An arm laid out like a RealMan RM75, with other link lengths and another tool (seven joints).
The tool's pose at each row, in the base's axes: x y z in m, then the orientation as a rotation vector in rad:
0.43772 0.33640 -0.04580 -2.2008 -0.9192 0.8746
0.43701 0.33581 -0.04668 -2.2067 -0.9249 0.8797
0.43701 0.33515 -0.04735 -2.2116 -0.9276 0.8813
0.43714 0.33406 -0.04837 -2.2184 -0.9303 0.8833
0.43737 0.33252 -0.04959 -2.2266 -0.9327 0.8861
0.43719 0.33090 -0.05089 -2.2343 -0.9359 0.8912
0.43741 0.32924 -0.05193 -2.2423 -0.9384 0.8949
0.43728 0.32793 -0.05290 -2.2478 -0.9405 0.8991
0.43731 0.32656 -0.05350 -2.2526 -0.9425 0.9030
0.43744 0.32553 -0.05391 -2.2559 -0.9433 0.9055
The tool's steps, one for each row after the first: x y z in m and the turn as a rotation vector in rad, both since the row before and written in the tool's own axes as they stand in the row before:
-0.00054 0.00071 0.00091 -0.0074 -0.0055 0.0015
-0.00028 0.00087 0.00024 -0.0052 -0.0020 0.0015
-0.00041 0.00142 0.00026 -0.0067 -0.0023 0.0026
-0.00063 0.00186 0.00021 -0.0077 -0.0028 0.0037
-0.00088 0.00181 0.00056 -0.0076 -0.0047 0.0037
-0.00078 0.00181 0.00011 -0.0076 -0.0035 0.0038
-0.00071 0.00141 0.00042 -0.0054 -0.0037 0.0029
-0.00081 0.00126 0.00006 -0.0048 -0.0034 0.0025
-0.00056 0.00096 -0.00005 -0.0030 -0.0021 0.0020

